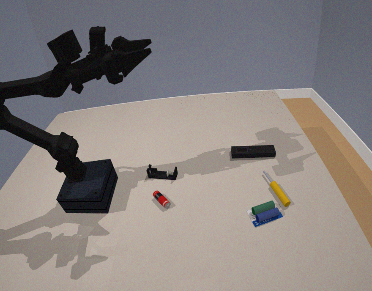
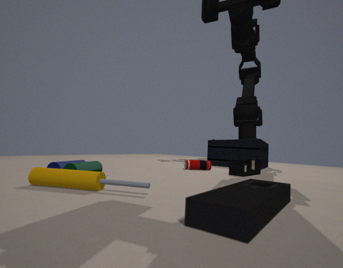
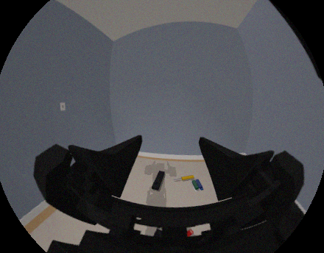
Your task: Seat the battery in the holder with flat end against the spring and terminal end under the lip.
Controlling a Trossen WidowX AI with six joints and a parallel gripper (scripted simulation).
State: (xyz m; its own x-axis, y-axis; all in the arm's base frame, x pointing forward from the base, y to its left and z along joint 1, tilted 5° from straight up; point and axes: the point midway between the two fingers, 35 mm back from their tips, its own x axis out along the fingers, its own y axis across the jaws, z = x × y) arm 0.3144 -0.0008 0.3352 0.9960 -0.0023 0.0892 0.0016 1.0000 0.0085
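Now: gripper tip 43 cm above the battery, 8 cm to the left of it and 5 cm past it. From my gripper tip the other things lie so: black box: 43 cm below, 29 cm ahead, 7 cm to the left; yellow-handled screwdriver: 43 cm below, 30 cm ahead, 10 cm to the right.
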